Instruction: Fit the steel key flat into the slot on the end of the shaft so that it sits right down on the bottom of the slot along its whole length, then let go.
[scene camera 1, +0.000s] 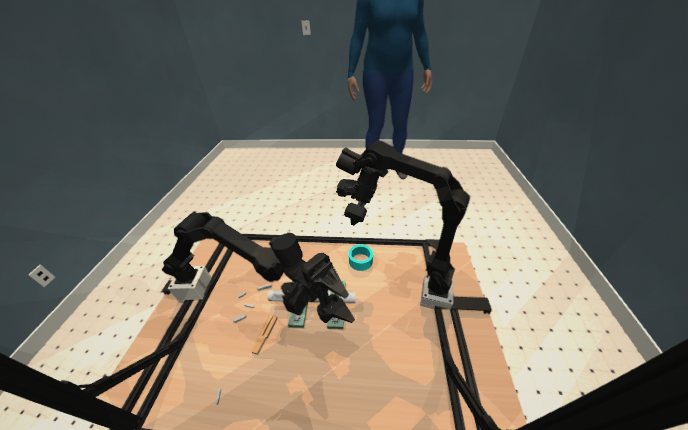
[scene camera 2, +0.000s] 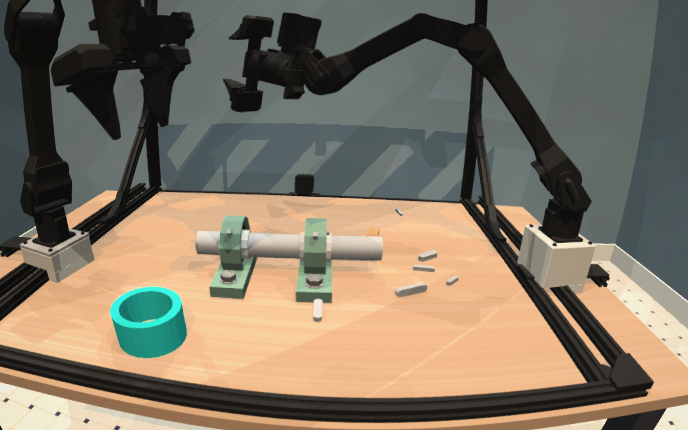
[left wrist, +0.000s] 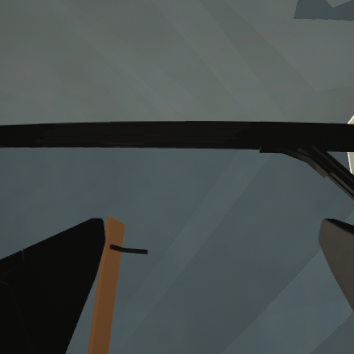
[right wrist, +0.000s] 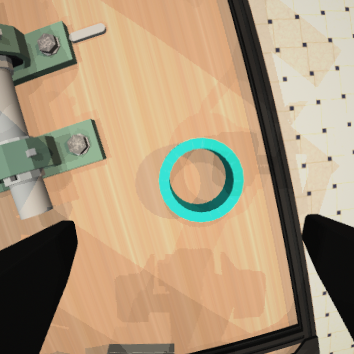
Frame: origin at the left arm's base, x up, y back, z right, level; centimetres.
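Seen in the pictures: left gripper, between the fingertips: (scene camera 1: 350, 309) (scene camera 2: 227, 58) (left wrist: 213, 230); right gripper, between the fingertips: (scene camera 2: 142, 132) (right wrist: 191, 229); left arm's base, origin of its link: (scene camera 1: 186, 276) (scene camera 2: 560, 235); right arm's base, origin of its link: (scene camera 1: 438, 288) (scene camera 2: 54, 238).
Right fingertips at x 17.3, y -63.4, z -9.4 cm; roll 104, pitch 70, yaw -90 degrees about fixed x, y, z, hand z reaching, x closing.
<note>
Pixels of each thing's top centre, then the offset from my right fingertips to it.
- pale grey shaft, centre of its top: (scene camera 2: 286, 230) (scene camera 1: 310, 292) dx -19.1, dy +16.8, dz +16.6 cm
- long key, centre of its top: (scene camera 2: 412, 286) (scene camera 1: 264, 286) dx -25.4, dy +36.2, dz +9.0 cm
- slim key, centre of its top: (scene camera 2: 424, 266) dx -26.0, dy +40.4, dz +16.6 cm
- turquoise ring, centre of its top: (right wrist: 201, 180) (scene camera 2: 145, 305) (scene camera 1: 360, 253) dx -22.0, dy -1.8, dz -2.3 cm
- orange forked tool, centre of its top: (scene camera 2: 370, 239) (scene camera 1: 263, 333) dx -25.6, dy +32.6, dz +27.5 cm
- small key, centre of its top: (scene camera 2: 399, 210) (scene camera 1: 217, 396) dx -26.2, dy +42.6, dz +45.5 cm
A pale grey shaft (scene camera 1: 275, 295) (scene camera 2: 273, 245) (right wrist: 10, 107) lies level through two green bearing blocks (scene camera 2: 231, 251) (right wrist: 25, 156). I cannot make out its slot. Several loose grey keys lie on the table, among them a long key (scene camera 2: 411, 289) (scene camera 1: 263, 287), a slim key (scene camera 2: 423, 268), and a key (scene camera 2: 317, 309) (right wrist: 88, 33) beside a block's foot. I cannot tell which fits. My left gripper (scene camera 1: 350, 308) (scene camera 2: 228, 58) (left wrist: 213, 230) is open and empty, high above the shaft and pointing sideways. My right gripper (scene camera 2: 140, 131) (right wrist: 191, 229) is open and empty, pointing down high over the table's ring side.
A turquoise ring (scene camera 1: 360, 267) (scene camera 2: 152, 337) (right wrist: 168, 200) stands on the table. An orange forked tool (scene camera 1: 257, 345) (scene camera 2: 373, 231) lies near the shaft. Another small key (scene camera 1: 218, 396) (scene camera 2: 398, 211) lies farther off. Black rails (scene camera 2: 284, 404) border the table. A person (scene camera 1: 390, 45) stands beyond it.
</note>
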